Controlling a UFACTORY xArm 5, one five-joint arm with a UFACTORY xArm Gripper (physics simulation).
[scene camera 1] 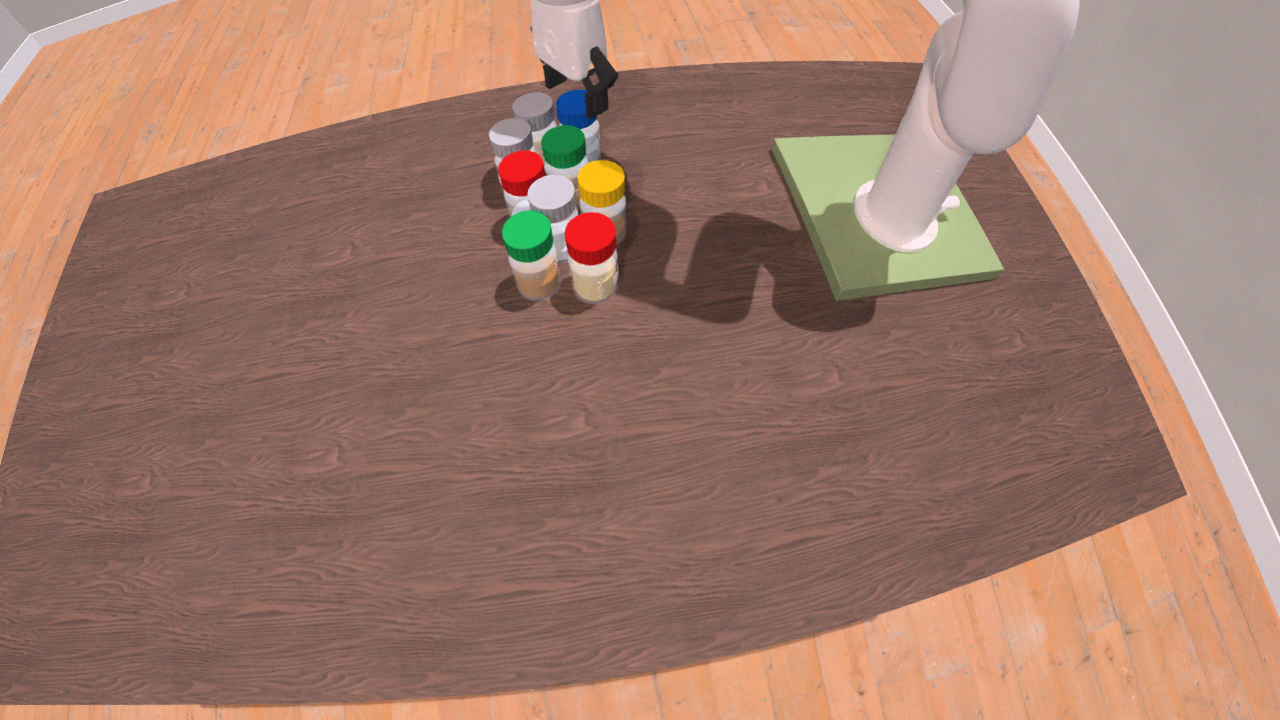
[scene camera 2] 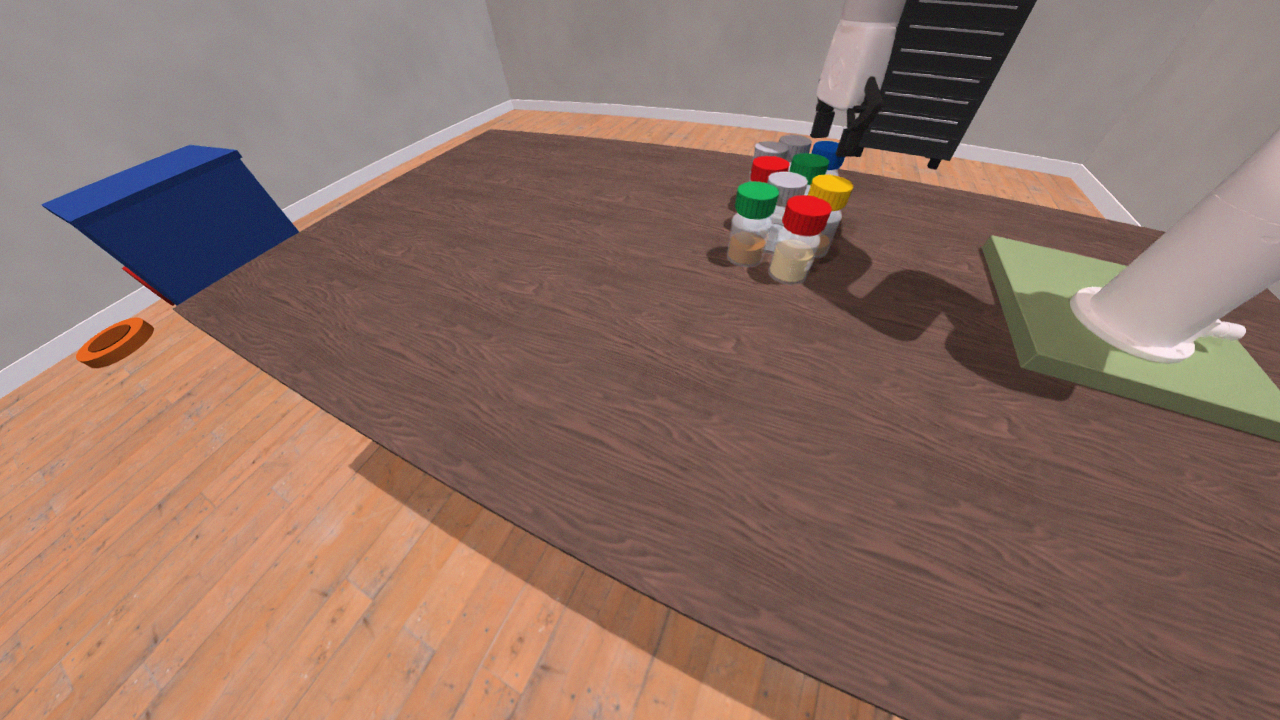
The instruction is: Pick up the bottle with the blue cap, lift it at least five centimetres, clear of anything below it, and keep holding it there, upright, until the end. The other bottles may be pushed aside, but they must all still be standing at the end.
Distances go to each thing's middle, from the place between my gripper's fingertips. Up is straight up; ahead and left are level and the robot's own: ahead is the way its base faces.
The blue-capped bottle [scene camera 1: 571,110] is 5 cm below my hand and 1 cm to the left of it. The rest, counted from my hand: dark red-capped bottle [scene camera 1: 518,170] (11 cm to the left, 9 cm ahead, 5 cm below); yellow-capped bottle [scene camera 1: 601,183] (16 cm to the left, 5 cm below, 1 cm ahead).
